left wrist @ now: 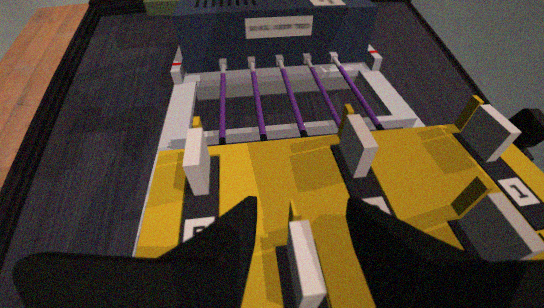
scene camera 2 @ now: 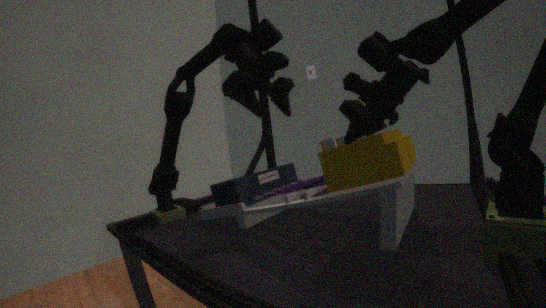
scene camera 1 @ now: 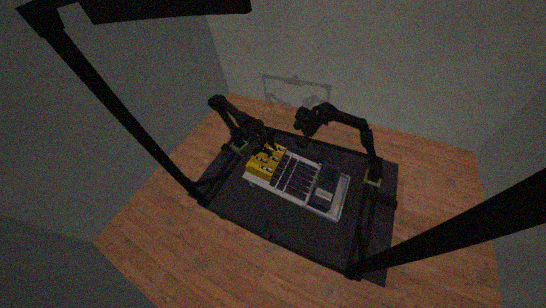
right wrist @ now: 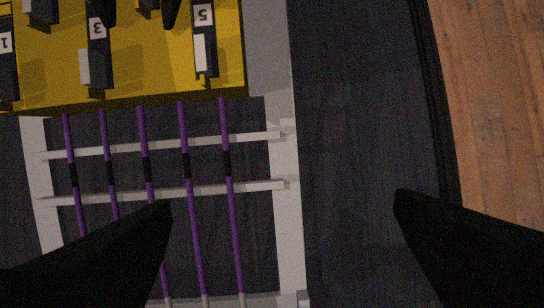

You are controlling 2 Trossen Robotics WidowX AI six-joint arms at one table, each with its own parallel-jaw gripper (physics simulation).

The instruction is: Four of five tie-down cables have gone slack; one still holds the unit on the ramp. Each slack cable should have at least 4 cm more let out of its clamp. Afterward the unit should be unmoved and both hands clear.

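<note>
The dark blue unit (scene camera 1: 326, 186) (scene camera 2: 232, 192) (left wrist: 215, 42) rests low on the white ramp (scene camera 2: 395, 215) (left wrist: 175, 112) (right wrist: 291, 230). Several purple cables (left wrist: 222, 105) (right wrist: 194, 225) run from it to the yellow clamp block (scene camera 2: 360, 167) (left wrist: 270, 175) (right wrist: 57, 75). In the left wrist view, white levers stand up on the clamps, among them the clamp 5 lever (left wrist: 196, 161) and the clamp 3 lever (left wrist: 358, 146). My left gripper (left wrist: 301, 206) (right wrist: 139, 28) is partly open, low over the block, fingers either side of another white lever (left wrist: 306, 265), not gripping it. My right gripper (scene camera 2: 275, 114) (right wrist: 284, 206) is open and empty, above the ramp's edge.
White crossbars (right wrist: 250, 136) span the ramp beneath the cables; black bands on the cables lie between two bars. Small white posts with red marks (left wrist: 177, 70) (left wrist: 374, 56) stand at the unit's lower corners. The ramp stands on a dark table (scene camera 1: 250, 220) (scene camera 2: 300, 250). Dark frame posts (scene camera 1: 120, 115) rise around it.
</note>
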